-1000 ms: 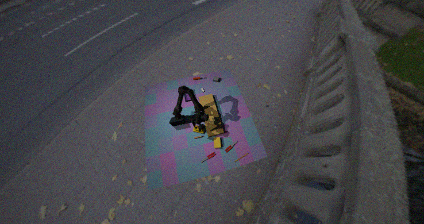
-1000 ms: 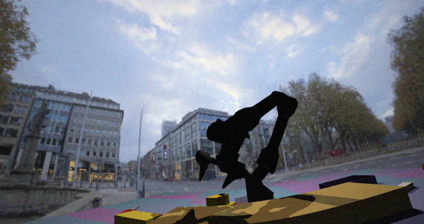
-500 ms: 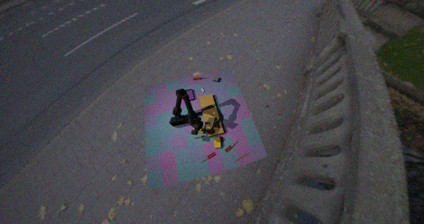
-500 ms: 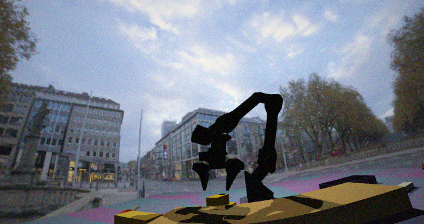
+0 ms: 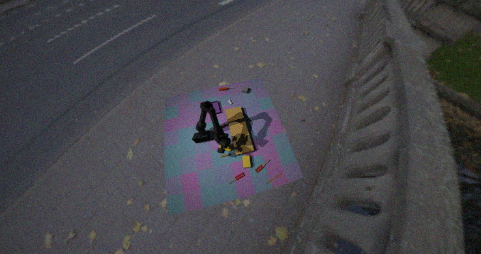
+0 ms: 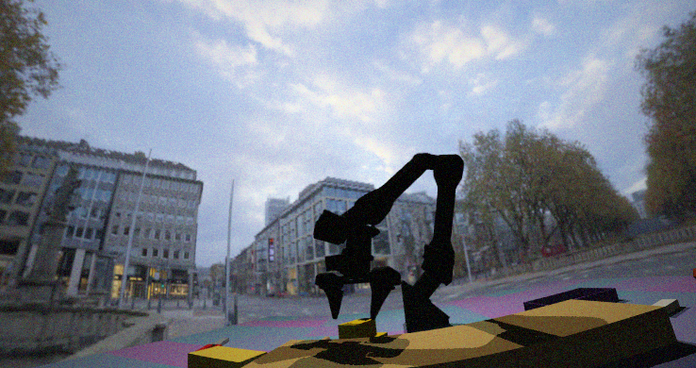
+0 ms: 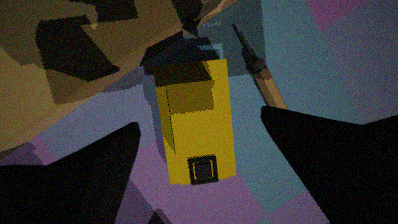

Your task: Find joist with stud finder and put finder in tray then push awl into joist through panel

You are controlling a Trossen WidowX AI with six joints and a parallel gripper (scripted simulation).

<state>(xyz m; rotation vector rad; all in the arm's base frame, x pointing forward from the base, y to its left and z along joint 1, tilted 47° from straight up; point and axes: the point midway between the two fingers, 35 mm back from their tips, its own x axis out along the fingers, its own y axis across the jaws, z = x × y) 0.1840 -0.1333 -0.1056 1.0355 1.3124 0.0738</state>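
Right now my gripper tip is 20 mm past the yellow stud finder, 20 mm to the right of it and 20 mm above it. From my gripper tip the other things lie so: yellow block: 140 mm ahead, 200 mm to the right, 50 mm below; purple tray: 20 mm behind, 490 mm to the left, 50 mm below; awl: 10 mm behind, 80 mm to the right, 60 mm below.
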